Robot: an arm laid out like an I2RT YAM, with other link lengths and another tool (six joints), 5 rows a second.
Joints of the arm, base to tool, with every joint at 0 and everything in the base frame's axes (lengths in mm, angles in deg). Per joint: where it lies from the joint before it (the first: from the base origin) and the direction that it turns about. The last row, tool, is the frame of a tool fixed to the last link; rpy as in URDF.
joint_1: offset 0 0 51.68 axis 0 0 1
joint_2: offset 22.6 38.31 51.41 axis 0 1 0
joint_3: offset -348.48 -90.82 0 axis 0 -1 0
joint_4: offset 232.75 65.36 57 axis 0 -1 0
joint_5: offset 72.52 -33.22 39.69 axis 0 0 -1
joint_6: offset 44.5 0 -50.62 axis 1 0 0
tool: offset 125 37 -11 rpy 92 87.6 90
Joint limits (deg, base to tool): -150..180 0..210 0..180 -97..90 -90..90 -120..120
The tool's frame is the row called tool.
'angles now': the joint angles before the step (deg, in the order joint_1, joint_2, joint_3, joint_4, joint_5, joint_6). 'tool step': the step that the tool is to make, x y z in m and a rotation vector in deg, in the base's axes. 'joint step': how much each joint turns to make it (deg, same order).
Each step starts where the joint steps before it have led.
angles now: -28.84, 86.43, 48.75, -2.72, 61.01, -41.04
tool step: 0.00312, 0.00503, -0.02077, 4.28, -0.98, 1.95
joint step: -0.65, 0.79, -1.10, -1.61, -4.76, 2.65
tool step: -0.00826, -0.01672, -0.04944, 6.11, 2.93, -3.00
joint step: -4.66, 7.54, -0.71, 0.82, -3.81, 2.11
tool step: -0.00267, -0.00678, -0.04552, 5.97, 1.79, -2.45
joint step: -2.54, 7.35, 0.44, -0.62, -3.19, 3.36
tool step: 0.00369, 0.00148, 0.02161, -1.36, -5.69, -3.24
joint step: 0.16, -3.11, 2.40, -4.87, -0.19, 6.27
